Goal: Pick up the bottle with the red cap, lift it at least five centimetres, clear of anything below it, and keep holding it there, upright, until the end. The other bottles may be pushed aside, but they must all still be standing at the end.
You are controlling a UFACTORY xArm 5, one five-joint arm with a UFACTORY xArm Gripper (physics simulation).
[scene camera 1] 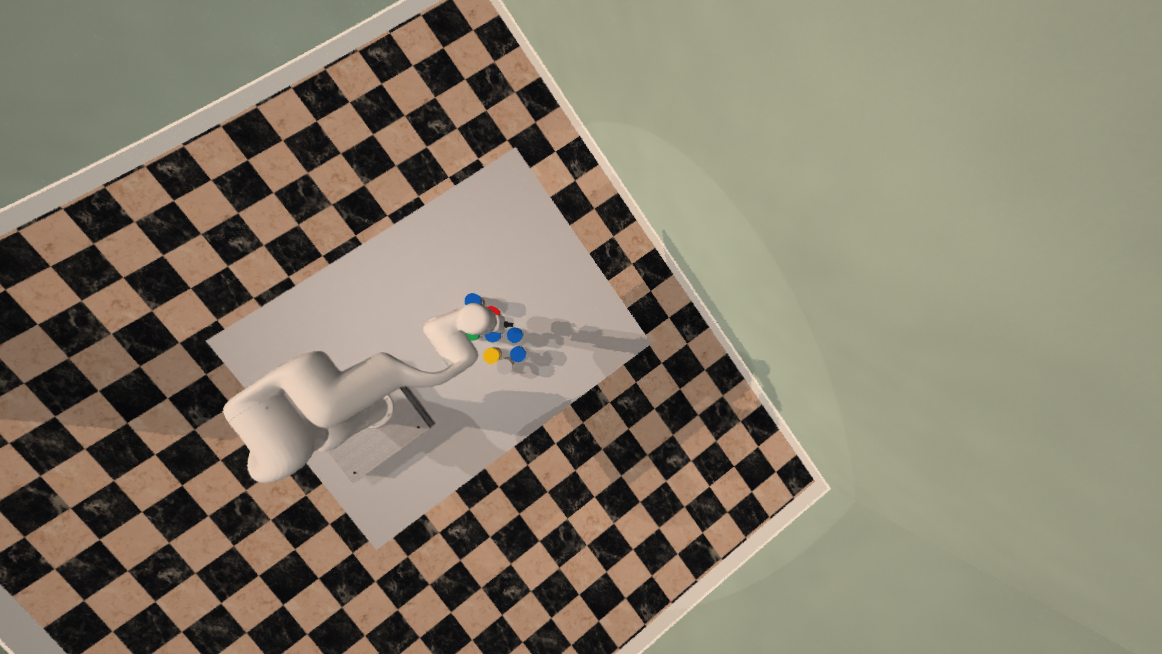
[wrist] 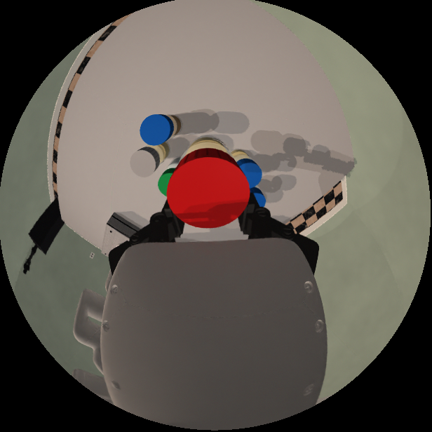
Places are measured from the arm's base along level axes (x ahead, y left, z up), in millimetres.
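Where they show: arm's base, link origin: (scene camera 1: 374,408).
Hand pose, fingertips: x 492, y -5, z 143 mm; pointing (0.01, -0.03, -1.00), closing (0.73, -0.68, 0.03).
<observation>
Things, the pixels of their centre, and the offset from my fingertips. Level surfaces: height alone.
- red-capped bottle, body centre: (scene camera 1: 492,315) 15 mm ahead, 18 mm left, 11 mm down
- blue-capped bottle, body centre: (scene camera 1: 475,302) 16 mm back, 106 mm left, 158 mm down
- green-capped bottle, body centre: (scene camera 1: 474,332) 83 mm back, 21 mm left, 158 mm down
- yellow-capped bottle, body centre: (scene camera 1: 492,354) 77 mm back, 82 mm right, 158 mm down
- pale grey table top, surface height: 211 mm down
The red-capped bottle (scene camera 1: 493,311) (wrist: 208,192) is held upright between the fingers of my gripper (wrist: 210,194), which is shut on it. The bottle hangs well above the table, higher than the other bottles. In the wrist view its cap hides most of its body. A blue-capped bottle (scene camera 1: 472,299) (wrist: 156,129), a green-capped bottle (scene camera 1: 473,336) (wrist: 165,182) and a grey-capped bottle (wrist: 144,162) stand below. Other blue-capped bottles (scene camera 1: 514,334) (scene camera 1: 517,354) (wrist: 250,173) and a yellow-capped bottle (scene camera 1: 491,355) also stand. In the scene view the arm partly hides the red cap.
The bottles stand on a pale grey table top (scene camera 1: 390,284) (wrist: 200,60). The robot's base plate (scene camera 1: 365,454) is at its lower left part in the scene view. A checkered floor (scene camera 1: 569,487) surrounds the table. Shadows fall to the right of the bottles.
</observation>
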